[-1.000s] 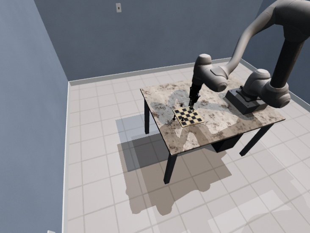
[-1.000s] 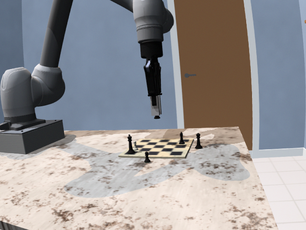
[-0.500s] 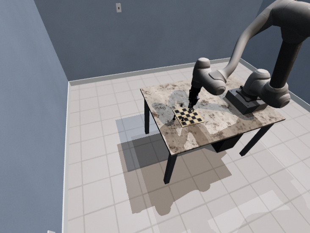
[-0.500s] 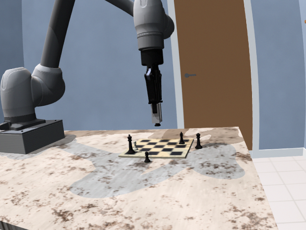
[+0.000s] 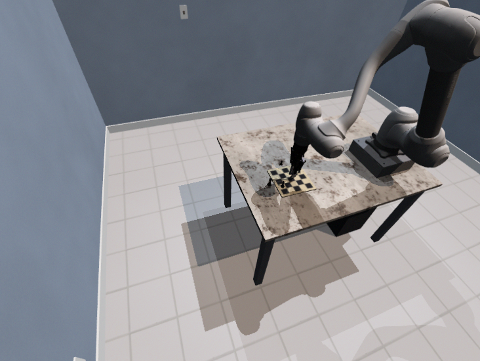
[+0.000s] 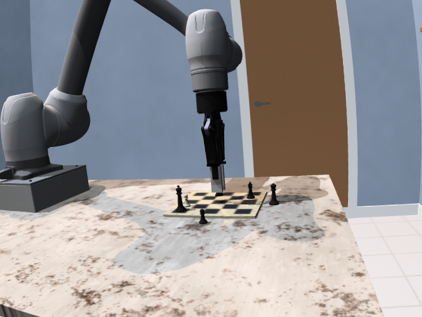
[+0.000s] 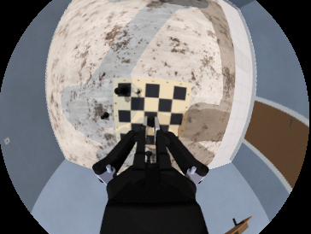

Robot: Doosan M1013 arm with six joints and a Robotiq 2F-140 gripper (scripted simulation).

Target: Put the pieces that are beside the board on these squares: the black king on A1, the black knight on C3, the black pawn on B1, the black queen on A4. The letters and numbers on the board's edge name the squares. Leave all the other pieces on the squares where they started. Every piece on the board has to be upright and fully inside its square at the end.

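The small chessboard is 7 cm below my hand. The rest, counted from my hand: black king 8 cm to the right, 7 cm behind, 3 cm below; white pawn 7 cm behind, 5 cm below, 4 cm to the right; black pawn 14 cm to the right, 6 cm below, 1 cm ahead.
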